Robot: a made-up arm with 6 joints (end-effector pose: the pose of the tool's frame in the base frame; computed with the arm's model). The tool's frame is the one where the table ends.
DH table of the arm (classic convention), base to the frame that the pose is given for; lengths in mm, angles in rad. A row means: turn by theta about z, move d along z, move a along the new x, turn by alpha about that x. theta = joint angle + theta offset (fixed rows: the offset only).
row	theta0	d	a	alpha
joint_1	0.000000	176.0	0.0	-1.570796
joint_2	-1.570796	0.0	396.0	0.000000
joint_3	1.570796	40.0	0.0	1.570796
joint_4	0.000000	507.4	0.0	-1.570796
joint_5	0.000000	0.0	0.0	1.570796
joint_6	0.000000	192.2	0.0	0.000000
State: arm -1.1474 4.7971 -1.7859 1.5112 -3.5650 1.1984
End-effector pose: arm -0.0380 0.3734 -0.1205 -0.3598 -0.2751 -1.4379
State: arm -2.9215 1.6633 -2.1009 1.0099 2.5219 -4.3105
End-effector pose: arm -0.2628 -0.1966 0.4825 2.2234 0.0527 -0.6436
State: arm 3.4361 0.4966 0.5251 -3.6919 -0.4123 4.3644
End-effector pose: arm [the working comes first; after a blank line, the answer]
Working (the frame after each row of the table, in the pose's form):
after joint_1: 0.0000 0.0000 0.1760 -1.5708 0.0000 -2.8471
after joint_2: -0.1805 -0.0548 0.5242 -1.5708 -1.0742 -2.8471
after joint_3: -0.1689 -0.0930 0.5242 0.0000 1.0217 -2.8471
after joint_4: -0.5831 -0.2187 0.7890 -0.8636 -0.8140 -0.5714
after joint_5: -0.5831 -0.2187 0.7890 1.1742 -1.0660 -1.1399

-0.7713 -0.2337 0.8249 1.2991 0.8007 -1.6886
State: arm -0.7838 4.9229 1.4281 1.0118 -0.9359 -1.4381
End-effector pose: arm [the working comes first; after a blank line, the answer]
Working (the frame after each row of the table, in the pose's form):
after joint_1: 0.0000 0.0000 0.1760 -1.5708 0.0000 -0.7838
after joint_2: -0.2743 0.2734 0.2587 1.5708 -0.2105 2.3578
after joint_3: -0.2460 0.3017 0.2587 0.0000 0.0678 -0.7838
after joint_4: -0.2217 0.2775 0.7650 -1.5133 0.0359 0.2290
after joint_5: -0.2217 0.2775 0.7650 0.0923 -0.8978 0.1547

-0.3668 0.2369 0.8843 0.9003 -0.0465 -1.2614
